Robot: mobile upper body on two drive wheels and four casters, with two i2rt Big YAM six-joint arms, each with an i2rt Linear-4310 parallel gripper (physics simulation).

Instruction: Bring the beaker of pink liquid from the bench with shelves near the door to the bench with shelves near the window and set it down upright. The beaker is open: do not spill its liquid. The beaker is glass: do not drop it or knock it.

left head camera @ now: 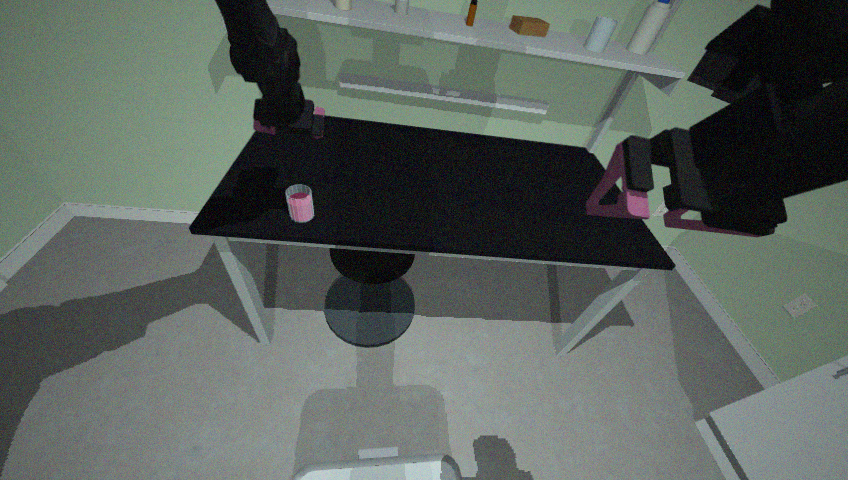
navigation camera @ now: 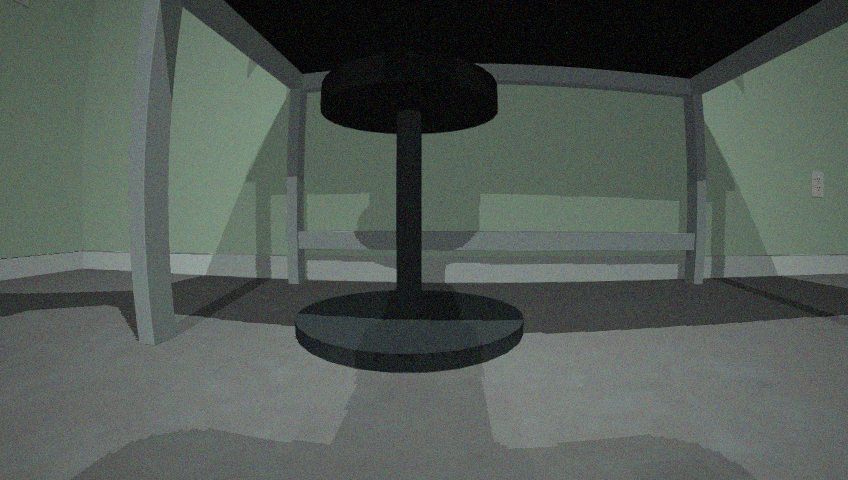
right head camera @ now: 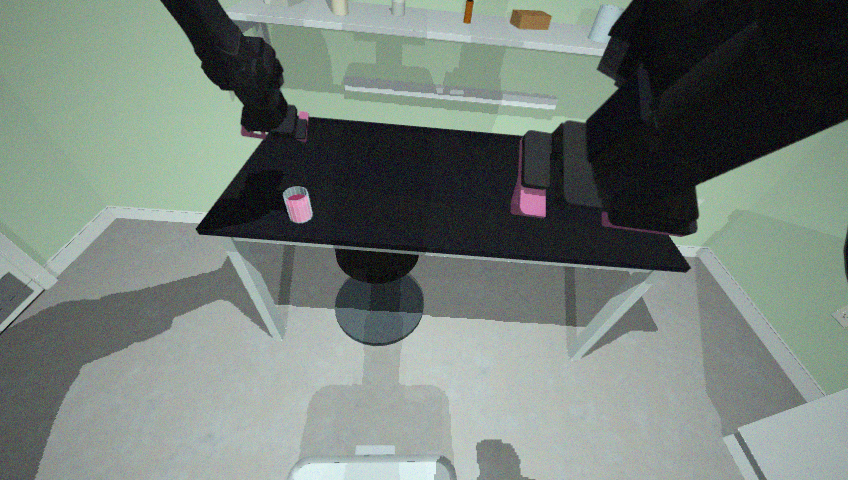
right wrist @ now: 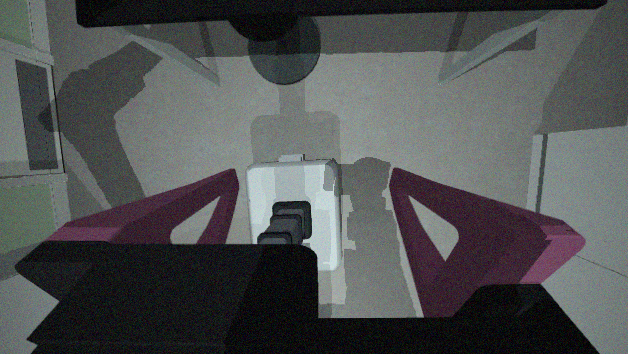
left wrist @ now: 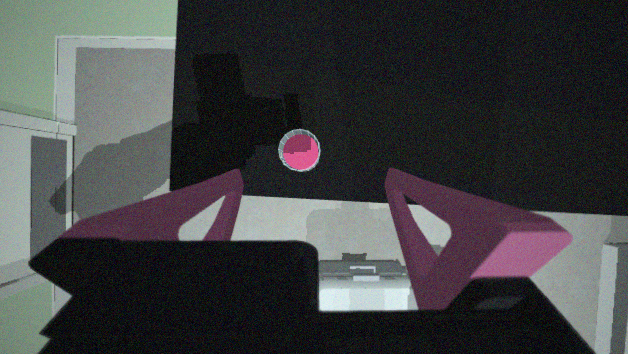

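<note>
The glass beaker of pink liquid (left head camera: 300, 205) (right head camera: 298, 206) (left wrist: 299, 151) stands upright on the black bench top (left head camera: 446, 190) (right head camera: 416, 190) (left wrist: 450, 100), near its front edge toward the left end. My left gripper (left head camera: 291, 126) (right head camera: 276, 132) (left wrist: 314, 176) is open and empty, pointing down above the bench. In the left wrist view the beaker shows from above, beyond the fingertips and slightly left of midway between them. My right gripper (left head camera: 656, 215) (right head camera: 571, 212) (right wrist: 314, 176) is open and empty, at the right in the head views. Which bench this is cannot be told.
A wall shelf (left head camera: 404, 20) (right head camera: 404, 22) behind the bench holds bottles, a brown box (left head camera: 529, 26) (right head camera: 530, 19) and a pale cylinder (left head camera: 600, 33). A round stool (left head camera: 368, 309) (right head camera: 379, 309) (navigation camera: 408, 95) stands under the bench's front edge. A white cabinet (left head camera: 785, 416) is at lower right.
</note>
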